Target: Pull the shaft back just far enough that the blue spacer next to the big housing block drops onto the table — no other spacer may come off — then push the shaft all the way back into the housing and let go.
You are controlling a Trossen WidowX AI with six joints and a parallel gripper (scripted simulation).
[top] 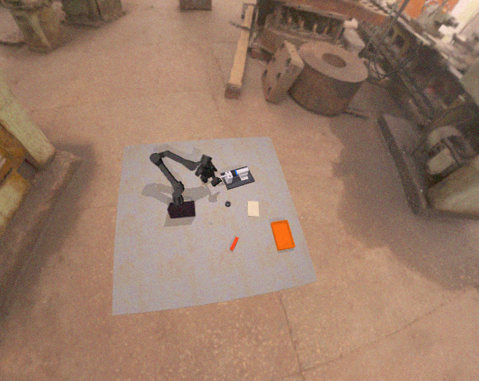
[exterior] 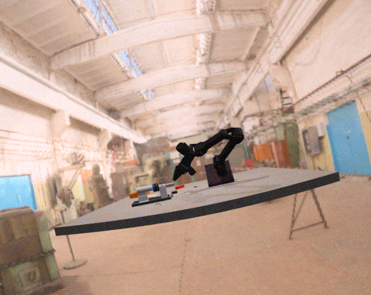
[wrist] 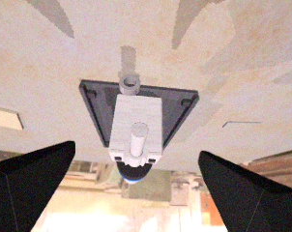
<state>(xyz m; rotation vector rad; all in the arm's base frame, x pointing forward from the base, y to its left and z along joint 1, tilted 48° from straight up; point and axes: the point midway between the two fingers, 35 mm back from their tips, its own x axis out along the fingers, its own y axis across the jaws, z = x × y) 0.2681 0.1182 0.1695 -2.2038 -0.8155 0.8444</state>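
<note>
The shaft lies 7 cm ahead of my gripper tip, 2 cm to the left of it and 2 cm below it. The rest, counted from my gripper tip: black ring: 6 cm ahead, 18 cm to the right, 9 cm below; blue spacer: 12 cm ahead, 4 cm to the left, 2 cm below; cream card: 24 cm ahead, 22 cm to the right, 9 cm below.
</note>
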